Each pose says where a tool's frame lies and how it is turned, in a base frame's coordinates. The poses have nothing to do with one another.
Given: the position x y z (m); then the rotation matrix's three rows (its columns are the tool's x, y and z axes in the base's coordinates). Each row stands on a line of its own.
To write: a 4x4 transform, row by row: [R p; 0 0 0 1], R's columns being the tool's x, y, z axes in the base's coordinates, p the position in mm. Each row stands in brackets. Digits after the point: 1 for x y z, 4 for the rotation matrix.
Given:
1:
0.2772 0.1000 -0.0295
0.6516 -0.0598 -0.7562
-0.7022 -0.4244 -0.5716
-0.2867 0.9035 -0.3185
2:
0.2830 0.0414 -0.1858
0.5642 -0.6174 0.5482
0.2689 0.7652 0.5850
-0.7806 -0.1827 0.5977
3:
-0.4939 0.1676 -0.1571
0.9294 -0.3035 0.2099
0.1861 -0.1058 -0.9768
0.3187 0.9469 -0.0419
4:
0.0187 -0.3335 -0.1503
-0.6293 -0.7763 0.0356
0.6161 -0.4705 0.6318
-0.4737 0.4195 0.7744
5:
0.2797 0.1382 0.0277
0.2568 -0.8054 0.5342
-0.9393 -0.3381 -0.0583
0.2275 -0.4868 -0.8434
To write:
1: [[0.6516 -0.0598 -0.7562 277.2], [-0.7022 -0.4244 -0.5716 100.0], [-0.2867 0.9035 -0.3185 -29.5], [0 0 0 1]]
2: [[0.5642 -0.6174 0.5482 283.0], [0.2689 0.7652 0.5850 41.4], [-0.7806 -0.1827 0.5977 -185.8], [0 0 0 1]]
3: [[0.9294 -0.3035 0.2099 -493.9], [0.1861 -0.1058 -0.9768 167.6], [0.3187 0.9469 -0.0419 -157.1], [0 0 0 1]]
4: [[-0.6293 -0.7763 0.0356 18.7], [0.6161 -0.4705 0.6318 -333.5], [-0.4737 0.4195 0.7744 -150.3], [0 0 0 1]]
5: [[0.2568 -0.8054 0.5342 279.7], [-0.9393 -0.3381 -0.0583 138.2], [0.2275 -0.4868 -0.8434 27.7], [0 0 0 1]]
